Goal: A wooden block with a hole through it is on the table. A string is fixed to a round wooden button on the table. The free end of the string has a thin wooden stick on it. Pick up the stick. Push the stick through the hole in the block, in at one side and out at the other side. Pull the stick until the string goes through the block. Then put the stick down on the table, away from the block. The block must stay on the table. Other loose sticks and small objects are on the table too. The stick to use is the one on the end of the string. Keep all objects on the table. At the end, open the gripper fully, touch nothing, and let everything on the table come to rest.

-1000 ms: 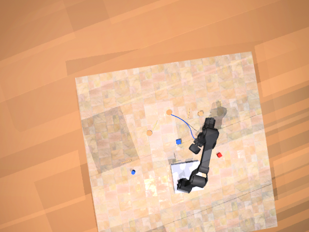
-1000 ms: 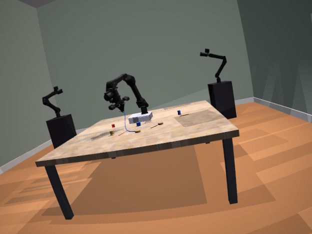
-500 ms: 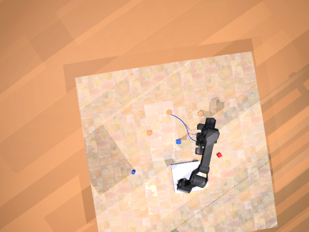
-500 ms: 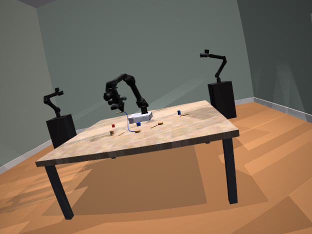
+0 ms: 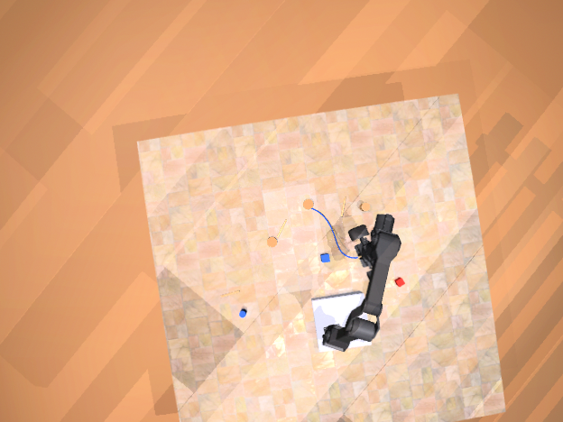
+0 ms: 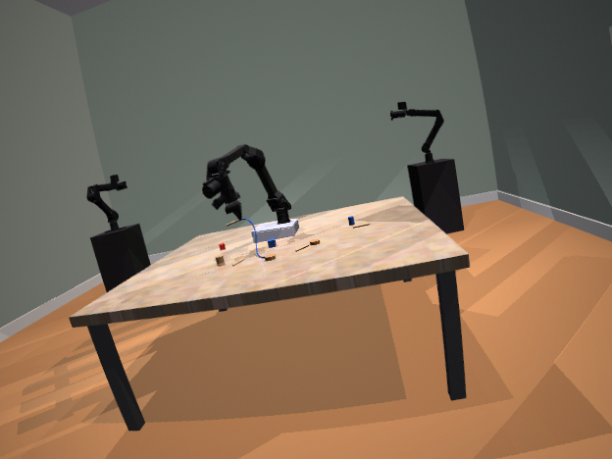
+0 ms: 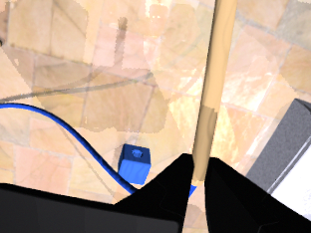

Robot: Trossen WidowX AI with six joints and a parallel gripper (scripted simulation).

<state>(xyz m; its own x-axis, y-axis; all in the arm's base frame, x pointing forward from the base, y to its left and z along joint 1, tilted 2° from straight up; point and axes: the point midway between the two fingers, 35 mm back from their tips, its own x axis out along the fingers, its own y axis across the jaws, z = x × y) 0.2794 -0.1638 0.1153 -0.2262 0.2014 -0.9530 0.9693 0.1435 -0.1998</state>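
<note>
Now: the thin wooden stick 20 mm to the right of my gripper tip. From my gripper tip the other things lie so: blue cube 10 mm ahead, 110 mm to the left, 120 mm below; then red cube 150 mm behind, 150 mm to the right, 130 mm below; then wooden block 160 mm ahead, 90 mm to the right, 120 mm below.
</note>
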